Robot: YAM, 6 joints.
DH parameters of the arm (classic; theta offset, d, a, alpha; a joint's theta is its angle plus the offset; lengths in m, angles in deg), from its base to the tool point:
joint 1: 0 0.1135 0.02 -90
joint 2: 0 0 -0.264 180
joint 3: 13.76 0 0.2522 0
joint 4: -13.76 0 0.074 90
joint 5: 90 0 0 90
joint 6: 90 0.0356 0 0
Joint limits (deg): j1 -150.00..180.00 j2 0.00..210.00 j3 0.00..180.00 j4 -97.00..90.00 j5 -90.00..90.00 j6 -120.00..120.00
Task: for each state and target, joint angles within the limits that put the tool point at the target. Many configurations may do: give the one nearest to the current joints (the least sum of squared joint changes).
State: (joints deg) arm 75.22 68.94 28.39 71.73 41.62 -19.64
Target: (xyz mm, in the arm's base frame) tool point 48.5 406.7 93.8
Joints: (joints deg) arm 86.07 125.83 53.98 60.85 35.18 -19.64
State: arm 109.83 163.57 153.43 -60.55 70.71 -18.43
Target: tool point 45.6 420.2 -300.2
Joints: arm 87.69 210.00 148.53 -26.50 53.46 -18.43
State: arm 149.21 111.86 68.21 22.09 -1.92 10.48
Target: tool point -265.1 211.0 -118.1
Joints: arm 141.38 152.95 61.00 18.96 -1.01 10.48
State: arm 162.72 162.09 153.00 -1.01 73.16 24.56
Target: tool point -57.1 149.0 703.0
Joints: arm 122.39 107.14 175.05 8.00 62.54 24.56
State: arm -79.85 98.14 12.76 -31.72 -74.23 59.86
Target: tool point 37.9 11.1 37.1
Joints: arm -41.51 122.24 0.56 -14.49 -69.89 59.86
